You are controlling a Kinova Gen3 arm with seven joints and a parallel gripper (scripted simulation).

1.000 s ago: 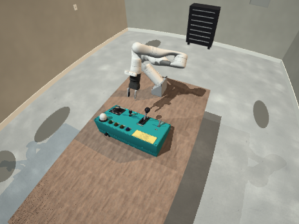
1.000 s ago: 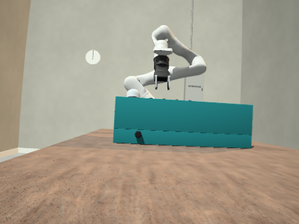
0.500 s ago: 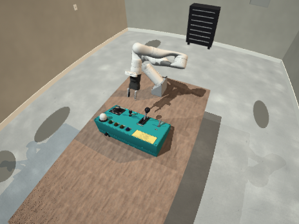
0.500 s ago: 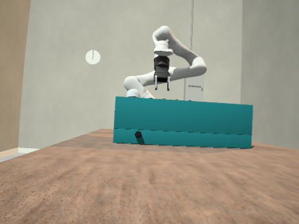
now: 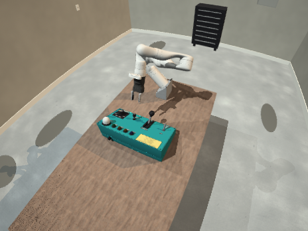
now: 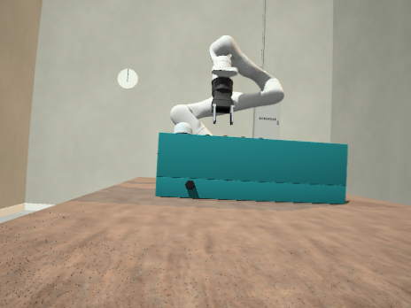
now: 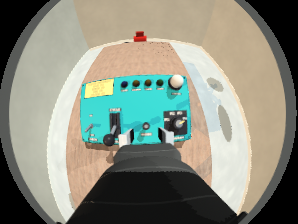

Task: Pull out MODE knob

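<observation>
Right now my hand is 130 mm above the mode knob and 50 mm short of it. The rest, counted from my hand: teal console (160 mm below, 90 mm ahead, 50 mm to the left); black-ball lever (130 mm below, 120 mm to the left, 30 mm ahead); black rotary selector (140 mm below, 130 mm to the right, 60 mm ahead).
</observation>
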